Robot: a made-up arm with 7 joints.
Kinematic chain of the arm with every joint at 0, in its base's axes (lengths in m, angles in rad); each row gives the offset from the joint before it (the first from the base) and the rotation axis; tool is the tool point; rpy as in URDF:
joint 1: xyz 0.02 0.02 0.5 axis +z
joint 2: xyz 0.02 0 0 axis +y
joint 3: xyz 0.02 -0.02 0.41 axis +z
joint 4: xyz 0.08 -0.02 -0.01 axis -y
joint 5: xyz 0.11 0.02 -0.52 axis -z
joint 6: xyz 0 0.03 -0.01 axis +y
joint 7: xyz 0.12 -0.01 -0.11 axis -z
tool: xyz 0 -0.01 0.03 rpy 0.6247 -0.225 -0.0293
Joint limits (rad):
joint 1: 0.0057..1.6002
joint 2: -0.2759..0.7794
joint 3: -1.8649..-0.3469
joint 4: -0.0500..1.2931
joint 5: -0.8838..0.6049
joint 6: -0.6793..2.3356
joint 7: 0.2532..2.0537
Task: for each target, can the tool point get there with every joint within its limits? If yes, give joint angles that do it. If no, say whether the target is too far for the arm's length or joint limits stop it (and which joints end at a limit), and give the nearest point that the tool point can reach.
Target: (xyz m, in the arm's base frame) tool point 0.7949 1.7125 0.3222
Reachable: no: too far | nearest point 0.3935 0.8358 0.4154 | short by 0.969 m
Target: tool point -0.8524 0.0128 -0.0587
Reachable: no: joint limits stop it (at a limit: joint 1, joint 2, joint 3, joint 4, joint 5, joint 7) | nearest point -0.1757 -0.1151 0.3335 | short by 0.793 m
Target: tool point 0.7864 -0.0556 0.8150
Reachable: yes | joints 1.0815 0.5037 -1.5138 1.1806 -0.1101 -0.3580 0.8503
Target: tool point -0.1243 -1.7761 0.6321
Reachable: no: too far | nearest point -0.0438 -0.7742 0.7840 | short by 1.017 m
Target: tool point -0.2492 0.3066 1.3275
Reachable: no: joint limits stop it (at a limit: joint 1, joint 2, joint 3, joint 4, joint 5, joint 6, joint 7) | nearest point 0.1298 0.5513 1.1036 | short by 0.504 m
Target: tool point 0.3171 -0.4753 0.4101
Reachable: yes | joints 0.3559 0.1475 -1.4666 0.6428 0.1838 1.0944 1.3061
